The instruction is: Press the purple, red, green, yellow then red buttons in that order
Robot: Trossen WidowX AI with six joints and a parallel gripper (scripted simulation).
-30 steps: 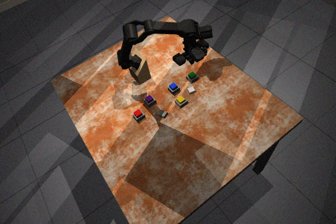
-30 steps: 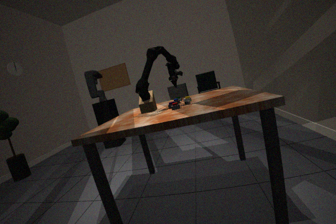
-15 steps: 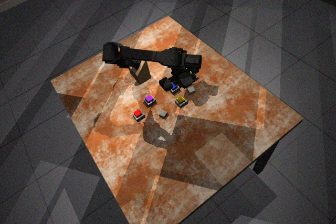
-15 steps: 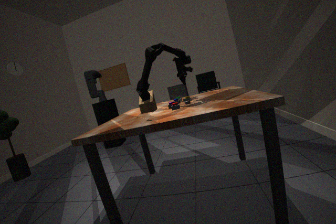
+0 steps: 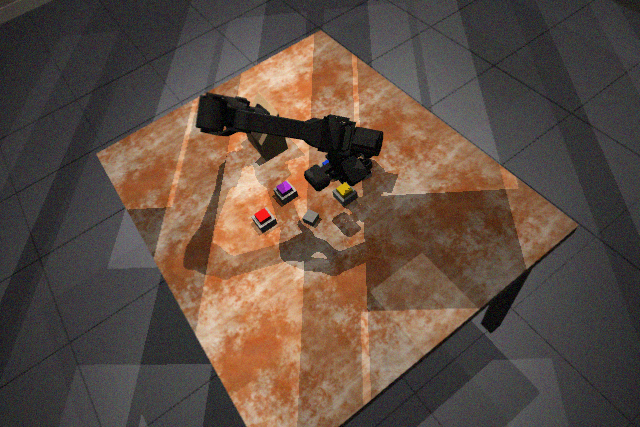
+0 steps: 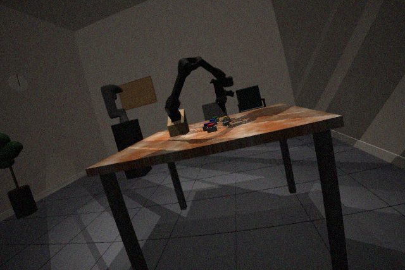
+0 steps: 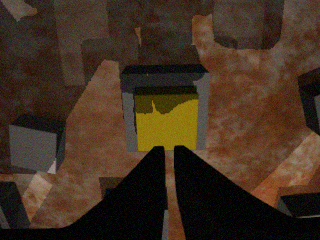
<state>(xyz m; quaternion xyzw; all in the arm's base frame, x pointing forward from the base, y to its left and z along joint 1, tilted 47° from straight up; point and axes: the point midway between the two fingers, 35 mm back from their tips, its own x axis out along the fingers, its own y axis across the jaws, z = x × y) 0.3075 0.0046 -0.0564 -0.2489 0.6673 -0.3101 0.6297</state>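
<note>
The yellow button lies 30 mm below my gripper tip. From my gripper tip the other things lie so: blue button (90 mm behind, 30 mm to the left, 30 mm below); grey block (10 mm behind, 110 mm to the right, 60 mm below); white block (20 mm behind, 90 mm to the left, 60 mm below).
</note>
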